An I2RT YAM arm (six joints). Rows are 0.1 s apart.
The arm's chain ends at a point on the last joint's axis. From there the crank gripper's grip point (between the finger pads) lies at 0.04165 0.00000 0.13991 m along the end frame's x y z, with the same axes.
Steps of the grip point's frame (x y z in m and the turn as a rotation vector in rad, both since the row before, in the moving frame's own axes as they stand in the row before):
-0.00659 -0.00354 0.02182 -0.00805 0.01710 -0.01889
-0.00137 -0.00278 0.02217 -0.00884 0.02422 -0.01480
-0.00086 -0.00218 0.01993 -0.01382 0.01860 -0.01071
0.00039 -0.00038 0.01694 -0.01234 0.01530 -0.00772
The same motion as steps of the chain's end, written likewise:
-0.00898 -0.00385 0.02255 -0.00805 0.01710 -0.01889
-0.00475 -0.00337 0.02322 -0.00884 0.02422 -0.01480
-0.00346 -0.00365 0.02074 -0.01382 0.01860 -0.01071
-0.00175 -0.00177 0.01760 -0.01234 0.01530 -0.00772

